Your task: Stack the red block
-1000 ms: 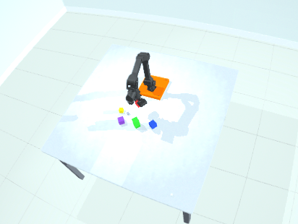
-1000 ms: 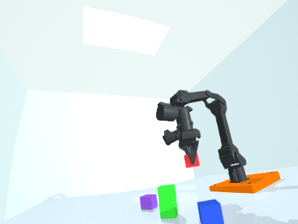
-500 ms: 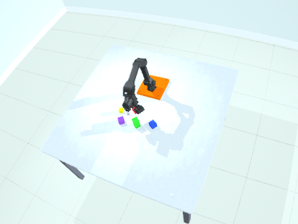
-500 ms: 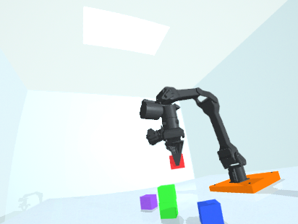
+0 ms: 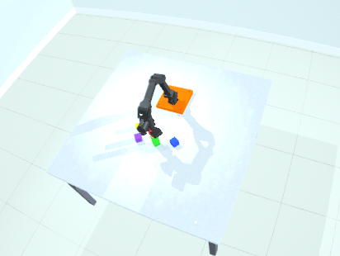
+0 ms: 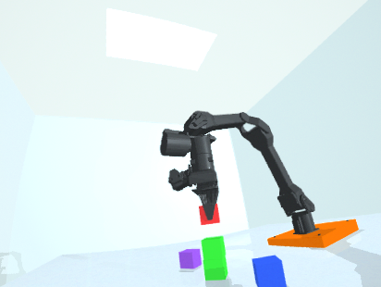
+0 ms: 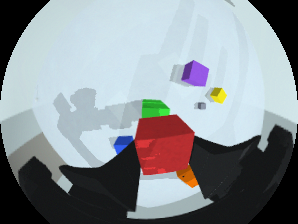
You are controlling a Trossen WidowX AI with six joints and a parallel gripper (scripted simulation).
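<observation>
The blue block is 11 cm to the left of my gripper tip, 10 cm below it and 6 cm behind it. Round my gripper tip: small yellow block: 19 cm to the right, 11 cm below, 4 cm behind; then red block: 1 cm above; then purple block: 13 cm to the right, 10 cm below, 4 cm ahead.
</observation>
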